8 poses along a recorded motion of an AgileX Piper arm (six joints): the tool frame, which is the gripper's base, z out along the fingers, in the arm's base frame.
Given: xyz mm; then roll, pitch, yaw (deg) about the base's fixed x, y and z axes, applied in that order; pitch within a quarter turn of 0, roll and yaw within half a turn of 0.
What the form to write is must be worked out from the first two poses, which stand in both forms.
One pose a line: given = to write
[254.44 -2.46 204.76 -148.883 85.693 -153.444] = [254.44 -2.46 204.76 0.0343 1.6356 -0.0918]
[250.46 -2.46 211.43 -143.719 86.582 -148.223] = [250.46 -2.46 211.43 0.0357 1.6192 -0.0885]
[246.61 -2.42 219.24 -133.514 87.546 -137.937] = [246.61 -2.42 219.24 0.0373 1.6005 -0.0845]
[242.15 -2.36 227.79 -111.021 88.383 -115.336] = [242.15 -2.36 227.79 0.0388 1.5810 -0.0796]
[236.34 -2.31 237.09 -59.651 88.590 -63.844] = [236.34 -2.31 237.09 0.0404 1.5583 -0.0744]
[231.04 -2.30 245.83 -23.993 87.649 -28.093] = [231.04 -2.30 245.83 0.0418 1.5331 -0.0700]
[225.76 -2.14 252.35 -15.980 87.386 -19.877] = [225.76 -2.14 252.35 0.0421 1.5267 -0.0641]
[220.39 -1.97 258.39 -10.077 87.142 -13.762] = [220.39 -1.97 258.39 0.0421 1.5214 -0.0582]
